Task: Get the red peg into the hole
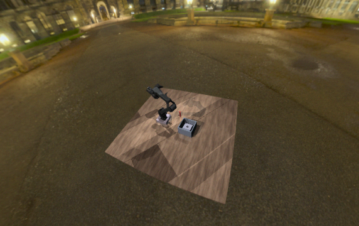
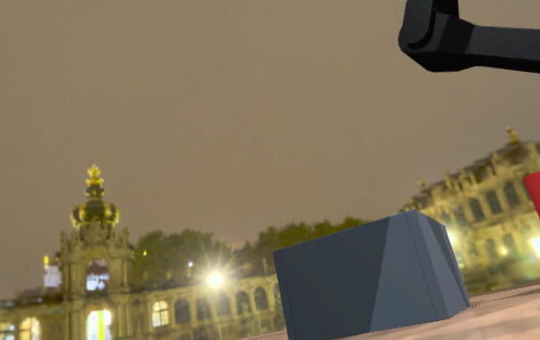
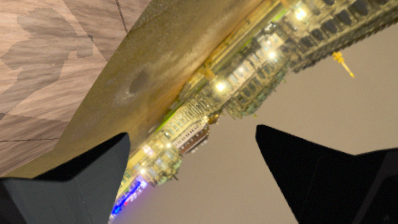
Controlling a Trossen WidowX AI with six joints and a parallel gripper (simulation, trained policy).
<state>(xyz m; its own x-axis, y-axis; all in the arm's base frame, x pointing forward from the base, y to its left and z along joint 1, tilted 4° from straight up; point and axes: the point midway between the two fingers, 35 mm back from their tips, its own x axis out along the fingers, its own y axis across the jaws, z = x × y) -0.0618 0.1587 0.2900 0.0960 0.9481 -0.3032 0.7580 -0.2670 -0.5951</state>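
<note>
My gripper tip is 290 mm above the red peg, 190 mm short of it and 40 mm to the left of it. Also, from my gripper tip: grey box 370 mm ahead, 300 mm below, 200 mm to the right; plate 370 mm ahead, 280 mm below, 200 mm to the right.
</note>
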